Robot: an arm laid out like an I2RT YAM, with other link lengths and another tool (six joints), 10 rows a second.
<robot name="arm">
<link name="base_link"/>
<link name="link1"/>
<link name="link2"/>
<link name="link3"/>
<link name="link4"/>
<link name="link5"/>
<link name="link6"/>
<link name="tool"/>
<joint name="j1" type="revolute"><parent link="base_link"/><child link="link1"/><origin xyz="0 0 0.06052" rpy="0 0 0"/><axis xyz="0 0 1"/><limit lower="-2.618" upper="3.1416"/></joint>
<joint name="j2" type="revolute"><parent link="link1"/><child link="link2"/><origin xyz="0.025 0.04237 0.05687" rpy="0 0 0"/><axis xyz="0 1 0"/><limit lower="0" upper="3.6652"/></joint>
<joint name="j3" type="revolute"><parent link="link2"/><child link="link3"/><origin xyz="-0.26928 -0.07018 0" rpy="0 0 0"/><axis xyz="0 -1 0"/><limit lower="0" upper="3.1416"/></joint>
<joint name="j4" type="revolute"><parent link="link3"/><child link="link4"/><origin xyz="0.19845 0.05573 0.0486" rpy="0 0 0"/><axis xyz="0 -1 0"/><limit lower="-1.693" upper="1.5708"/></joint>
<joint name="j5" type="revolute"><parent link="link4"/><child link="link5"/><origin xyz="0.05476 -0.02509 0.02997" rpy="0 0 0"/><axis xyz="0 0 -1"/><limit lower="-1.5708" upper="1.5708"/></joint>
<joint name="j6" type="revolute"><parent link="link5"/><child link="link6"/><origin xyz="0.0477 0 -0.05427" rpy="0 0 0"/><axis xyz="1 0 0"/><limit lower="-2.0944" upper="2.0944"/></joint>
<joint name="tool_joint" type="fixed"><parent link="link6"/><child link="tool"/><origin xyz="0.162 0 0.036" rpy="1.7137 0.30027 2.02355"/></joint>
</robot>
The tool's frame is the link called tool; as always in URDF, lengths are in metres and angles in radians.
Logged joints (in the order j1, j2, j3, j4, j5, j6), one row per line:
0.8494, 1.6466, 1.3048, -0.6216, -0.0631, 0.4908
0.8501, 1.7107, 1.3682, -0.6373, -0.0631, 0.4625
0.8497, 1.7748, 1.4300, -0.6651, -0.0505, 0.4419
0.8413, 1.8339, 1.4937, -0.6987, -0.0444, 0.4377
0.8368, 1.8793, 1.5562, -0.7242, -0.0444, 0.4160
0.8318, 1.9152, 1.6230, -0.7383, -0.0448, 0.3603
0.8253, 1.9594, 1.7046, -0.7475, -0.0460, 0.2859
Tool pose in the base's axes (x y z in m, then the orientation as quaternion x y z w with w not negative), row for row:
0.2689, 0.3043, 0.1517, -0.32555, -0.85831, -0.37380, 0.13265
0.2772, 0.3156, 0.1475, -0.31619, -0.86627, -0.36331, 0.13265
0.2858, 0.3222, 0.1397, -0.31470, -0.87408, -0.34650, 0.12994
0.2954, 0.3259, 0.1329, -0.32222, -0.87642, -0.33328, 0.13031
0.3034, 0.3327, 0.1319, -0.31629, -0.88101, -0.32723, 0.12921
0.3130, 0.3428, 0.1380, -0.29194, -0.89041, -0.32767, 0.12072
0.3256, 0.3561, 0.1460, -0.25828, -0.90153, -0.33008, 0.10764
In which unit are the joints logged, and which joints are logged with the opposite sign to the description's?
The joints are logged in radians. Opposite sign: none.
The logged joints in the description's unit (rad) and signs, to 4 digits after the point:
0.8494, 1.6466, 1.3048, -0.6216, -0.0631, 0.4908
0.8501, 1.7107, 1.3682, -0.6373, -0.0631, 0.4625
0.8497, 1.7748, 1.4300, -0.6651, -0.0505, 0.4419
0.8413, 1.8339, 1.4937, -0.6987, -0.0444, 0.4377
0.8368, 1.8793, 1.5562, -0.7242, -0.0444, 0.4160
0.8318, 1.9152, 1.6230, -0.7383, -0.0448, 0.3603
0.8253, 1.9594, 1.7046, -0.7475, -0.0460, 0.2859

